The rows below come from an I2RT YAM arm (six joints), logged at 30 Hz.
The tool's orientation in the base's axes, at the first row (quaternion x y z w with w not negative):
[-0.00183, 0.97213, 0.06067, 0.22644]
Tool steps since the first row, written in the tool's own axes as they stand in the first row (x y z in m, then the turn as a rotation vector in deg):
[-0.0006, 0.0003, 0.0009, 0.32, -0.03, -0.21]
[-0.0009, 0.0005, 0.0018, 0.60, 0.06, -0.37]
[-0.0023, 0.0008, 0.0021, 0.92, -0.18, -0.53]
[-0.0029, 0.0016, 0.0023, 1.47, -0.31, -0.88]
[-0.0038, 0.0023, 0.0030, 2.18, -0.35, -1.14]
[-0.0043, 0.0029, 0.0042, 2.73, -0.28, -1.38]
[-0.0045, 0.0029, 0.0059, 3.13, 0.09, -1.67]
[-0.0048, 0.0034, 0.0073, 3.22, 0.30, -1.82]
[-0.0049, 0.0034, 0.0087, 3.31, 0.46, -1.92]
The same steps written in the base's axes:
[0.0009, 0.0004, -0.0005, -0.38, -0.05, 0.04]
[0.0016, 0.0007, -0.0011, -0.70, 0.03, 0.07]
[0.0030, 0.0010, -0.0008, -1.05, -0.22, 0.05]
[0.0036, 0.0018, -0.0006, -1.70, -0.38, 0.10]
[0.0047, 0.0025, -0.0007, -2.45, -0.43, 0.01]
[0.0056, 0.0033, -0.0015, -3.05, -0.38, -0.01]
[0.0065, 0.0035, -0.0029, -3.55, -0.03, 0.12]
[0.0074, 0.0041, -0.0040, -3.70, 0.16, 0.24]
[0.0081, 0.0043, -0.0052, -3.83, 0.31, 0.30]

